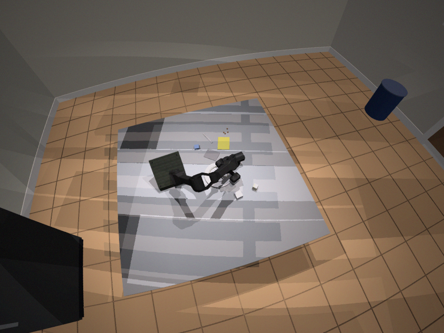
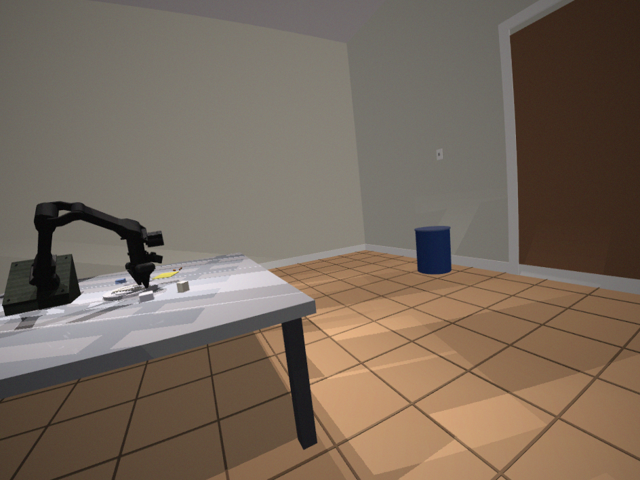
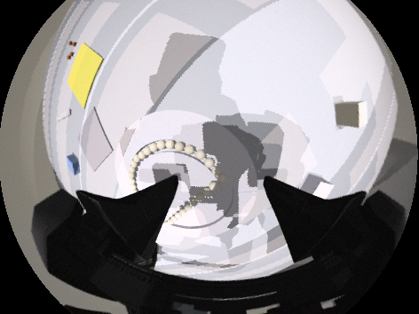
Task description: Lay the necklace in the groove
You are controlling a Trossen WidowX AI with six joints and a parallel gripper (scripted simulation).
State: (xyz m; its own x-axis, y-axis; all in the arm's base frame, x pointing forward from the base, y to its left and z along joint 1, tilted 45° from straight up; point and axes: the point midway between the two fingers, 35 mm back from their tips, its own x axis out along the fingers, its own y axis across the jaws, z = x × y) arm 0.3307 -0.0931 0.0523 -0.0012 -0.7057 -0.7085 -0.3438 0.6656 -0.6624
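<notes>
My gripper tip is 5 cm past the round bead board, 4 cm to the right of it and 1 cm above it. Round my gripper tip: grey card 4 cm behind, 22 cm to the left, 2 cm below; beige cube 14 cm ahead, 14 cm to the right; white block 2 cm ahead, 15 cm to the right, 1 cm below.
</notes>
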